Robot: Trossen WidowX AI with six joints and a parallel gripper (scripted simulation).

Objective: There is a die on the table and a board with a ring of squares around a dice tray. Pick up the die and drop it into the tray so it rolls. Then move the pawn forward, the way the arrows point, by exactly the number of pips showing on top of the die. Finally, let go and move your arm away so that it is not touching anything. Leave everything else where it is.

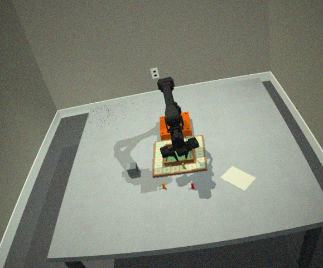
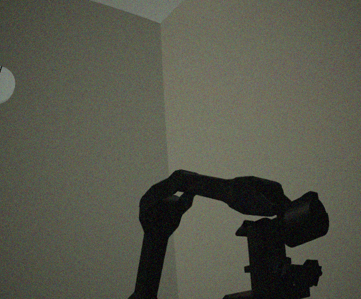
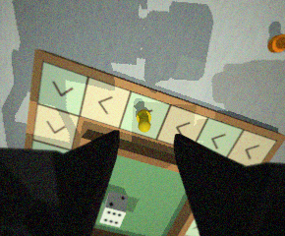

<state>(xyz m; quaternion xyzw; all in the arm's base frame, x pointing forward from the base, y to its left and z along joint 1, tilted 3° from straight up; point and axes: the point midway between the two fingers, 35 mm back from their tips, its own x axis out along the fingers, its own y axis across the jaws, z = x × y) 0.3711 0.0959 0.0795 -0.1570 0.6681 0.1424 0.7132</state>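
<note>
Right now my gripper tip is 4 cm above the yellow pawn. The rest, counted from my gripper tip: green tray (11 cm behind, 4 cm to the right, 6 cm below); red pawn (13 cm ahead, 6 cm to the left, 6 cm below); white die (12 cm behind, 2 cm to the right, 4 cm below).
</note>
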